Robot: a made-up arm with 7 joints. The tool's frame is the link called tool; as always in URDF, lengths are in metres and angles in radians. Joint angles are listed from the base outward.
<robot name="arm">
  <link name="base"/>
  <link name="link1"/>
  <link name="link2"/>
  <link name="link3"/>
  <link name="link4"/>
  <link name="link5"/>
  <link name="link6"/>
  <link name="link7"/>
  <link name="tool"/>
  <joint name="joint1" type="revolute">
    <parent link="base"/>
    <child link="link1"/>
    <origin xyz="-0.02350 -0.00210 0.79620" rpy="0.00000 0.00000 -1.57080"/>
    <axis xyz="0 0 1"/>
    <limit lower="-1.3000" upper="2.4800"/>
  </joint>
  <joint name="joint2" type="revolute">
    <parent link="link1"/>
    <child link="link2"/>
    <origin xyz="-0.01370 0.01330 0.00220" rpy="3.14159 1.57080 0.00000"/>
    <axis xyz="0 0 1"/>
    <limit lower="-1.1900" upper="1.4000"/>
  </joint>
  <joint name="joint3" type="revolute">
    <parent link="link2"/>
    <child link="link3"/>
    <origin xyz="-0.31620 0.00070 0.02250" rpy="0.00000 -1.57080 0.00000"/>
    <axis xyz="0 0 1"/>
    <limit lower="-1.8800" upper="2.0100"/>
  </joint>
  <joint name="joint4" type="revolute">
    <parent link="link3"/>
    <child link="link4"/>
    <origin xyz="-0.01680 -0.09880 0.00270" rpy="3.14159 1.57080 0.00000"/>
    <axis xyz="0 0 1"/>
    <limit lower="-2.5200" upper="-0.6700"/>
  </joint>
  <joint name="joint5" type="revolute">
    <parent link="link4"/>
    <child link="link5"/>
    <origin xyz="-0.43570 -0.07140 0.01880" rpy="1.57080 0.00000 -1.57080"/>
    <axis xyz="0 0 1"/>
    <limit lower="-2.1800" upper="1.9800"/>
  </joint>
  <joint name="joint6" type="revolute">
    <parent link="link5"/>
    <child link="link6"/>
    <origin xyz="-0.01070 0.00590 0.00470" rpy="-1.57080 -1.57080 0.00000"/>
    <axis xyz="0 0 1"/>
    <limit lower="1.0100" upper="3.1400"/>
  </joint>
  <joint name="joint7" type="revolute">
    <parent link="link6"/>
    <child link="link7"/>
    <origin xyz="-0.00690 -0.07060 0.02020" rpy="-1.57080 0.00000 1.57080"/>
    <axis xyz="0 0 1"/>
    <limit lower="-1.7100" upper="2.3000"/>
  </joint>
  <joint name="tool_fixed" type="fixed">
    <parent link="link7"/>
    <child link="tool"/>
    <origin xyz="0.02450 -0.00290 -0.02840" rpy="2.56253 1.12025 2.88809"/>
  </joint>
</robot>
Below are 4 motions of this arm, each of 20 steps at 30 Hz.
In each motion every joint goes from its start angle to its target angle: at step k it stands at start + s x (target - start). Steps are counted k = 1, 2, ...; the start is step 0. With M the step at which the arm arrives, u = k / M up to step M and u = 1 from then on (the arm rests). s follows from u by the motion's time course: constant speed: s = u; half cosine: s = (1 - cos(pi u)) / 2; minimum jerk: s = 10 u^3 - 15 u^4 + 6 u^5.
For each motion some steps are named. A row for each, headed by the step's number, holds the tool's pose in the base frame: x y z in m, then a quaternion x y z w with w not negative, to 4 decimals.
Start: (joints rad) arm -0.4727 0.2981 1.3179 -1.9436 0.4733 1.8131 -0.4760
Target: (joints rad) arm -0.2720 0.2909 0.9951 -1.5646 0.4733 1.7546 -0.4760
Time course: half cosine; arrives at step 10
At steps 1, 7, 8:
1: 0.4963 0.3771 0.9374 0.4045 -0.3487 0.2368 0.8116
7: 0.5682 0.3428 1.0357 0.4061 -0.4464 0.1929 0.7737
8: 0.5760 0.3361 1.0509 0.4051 -0.4607 0.1876 0.7671

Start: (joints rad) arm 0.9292 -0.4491 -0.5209 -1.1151 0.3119 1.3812 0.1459
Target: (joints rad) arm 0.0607 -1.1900 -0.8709 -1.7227 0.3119 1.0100 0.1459
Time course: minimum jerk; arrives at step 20
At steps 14, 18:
14: -0.0464 -0.4479 1.2838 0.1360 -0.5960 -0.4319 0.6631
18: -0.1235 -0.4602 1.2242 0.1499 -0.5827 -0.4717 0.6445

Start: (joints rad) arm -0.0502 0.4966 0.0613 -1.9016 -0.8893 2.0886 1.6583
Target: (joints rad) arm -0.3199 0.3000 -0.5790 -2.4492 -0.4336 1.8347 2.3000
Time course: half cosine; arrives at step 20
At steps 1, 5, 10, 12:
1: 0.6342 0.0306 0.7379 -0.6552 -0.4814 -0.2903 0.5047
5: 0.6123 -0.0483 0.7227 -0.7198 -0.3964 -0.3383 0.4586
10: 0.5091 -0.2275 0.6938 -0.8360 -0.1549 -0.4298 0.3038
12: 0.4448 -0.2902 0.6842 -0.8625 -0.0409 -0.4518 0.2243

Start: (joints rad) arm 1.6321 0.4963 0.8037 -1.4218 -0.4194 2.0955 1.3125
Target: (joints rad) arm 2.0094 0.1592 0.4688 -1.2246 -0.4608 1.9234 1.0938
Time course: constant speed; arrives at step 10
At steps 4, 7, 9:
4: -0.5017 0.5246 1.1376 0.3511 -0.5533 0.3131 0.6874
7: -0.5037 0.4740 1.2146 0.4040 -0.5751 0.2995 0.6452
9: -0.4978 0.4354 1.2671 0.4376 -0.5854 0.2869 0.6194

